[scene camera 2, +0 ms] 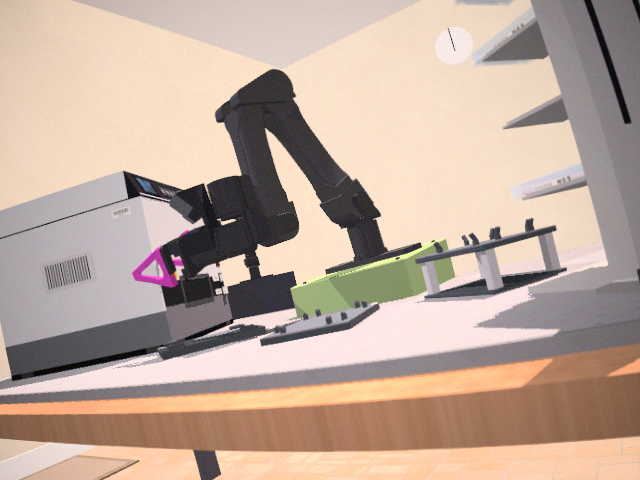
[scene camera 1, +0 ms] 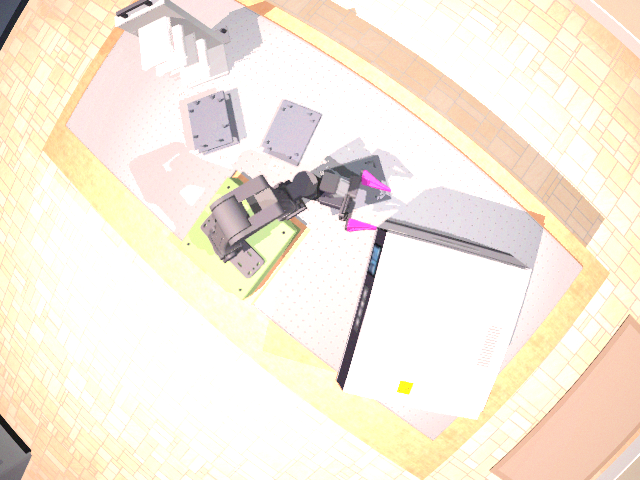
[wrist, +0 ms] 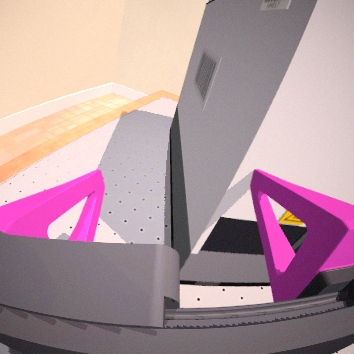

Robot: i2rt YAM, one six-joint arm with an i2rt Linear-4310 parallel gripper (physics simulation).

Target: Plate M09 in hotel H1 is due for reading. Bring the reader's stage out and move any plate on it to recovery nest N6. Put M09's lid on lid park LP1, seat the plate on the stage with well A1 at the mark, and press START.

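Places are measured from the arm's base along level axes (x ahead, y left, z up), in millimetres.
Pixels of known places: gripper, fingertip midpoint: (scene camera 2: 146, 268) (scene camera 1: 385, 209) (wrist: 176, 177); arm's base, link origin: (scene camera 2: 372, 261).
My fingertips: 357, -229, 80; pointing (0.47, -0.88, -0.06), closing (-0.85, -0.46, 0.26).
Note:
For each thing: its top centre in the pictures, then the offset to it from my fingertips, as dx, dy, dz. "spot": a spot on its surface instead.
- reader, top centre: (scene camera 1: 435, 334) (scene camera 2: 103, 201) -91, -264, +194
- dark control strip, surface spot: (scene camera 1: 361, 304) spot: -163, -107, +162
- plate labelled M09, top centre: (scene camera 2: 578, 168) -65, +689, -38
- hotel, surface spot: (scene camera 2: 594, 129) spot: +41, +726, -18
- raised pegged platform, top centre: (scene camera 2: 478, 231) (scene camera 1: 206, 121) -166, +528, -74
- low pegged plate, top centre: (scene camera 2: 322, 312) (scene camera 1: 289, 131) -37, +336, -130
- dark flat fixture, top centre: (scene camera 2: 207, 333) (scene camera 1: 354, 184) -20, +105, -132
- yellow warning label, surface spot: (wrist: 292, 217) spot: -88, -49, -17
The reader (scene camera 1: 439, 320) (scene camera 2: 77, 268) (wrist: 240, 75) is a large white and grey box with a dark control strip (scene camera 1: 361, 304) along its front top edge. Its stage cannot be made out. My gripper (scene camera 1: 383, 208) (wrist: 176, 177) is open and empty, its magenta fingers on either side of the reader's near corner in the wrist view. A plate labelled M09 (scene camera 2: 547, 184) lies on a low shelf of the hotel (scene camera 2: 594, 129). A raised pegged platform (scene camera 1: 209, 121) (scene camera 2: 485, 245) and a low pegged plate (scene camera 1: 293, 131) (scene camera 2: 330, 322) are bare. Labels N6, LP1 and H1 are not readable.
A dark flat fixture (scene camera 1: 374, 164) (scene camera 2: 206, 342) lies under the gripper, beside the reader. The arm stands on a green base (scene camera 1: 273, 242) (scene camera 2: 372, 284). A yellow warning label (wrist: 292, 217) shows on the reader's front, past the right finger. Another plate (scene camera 2: 509, 38) sits higher in the hotel.

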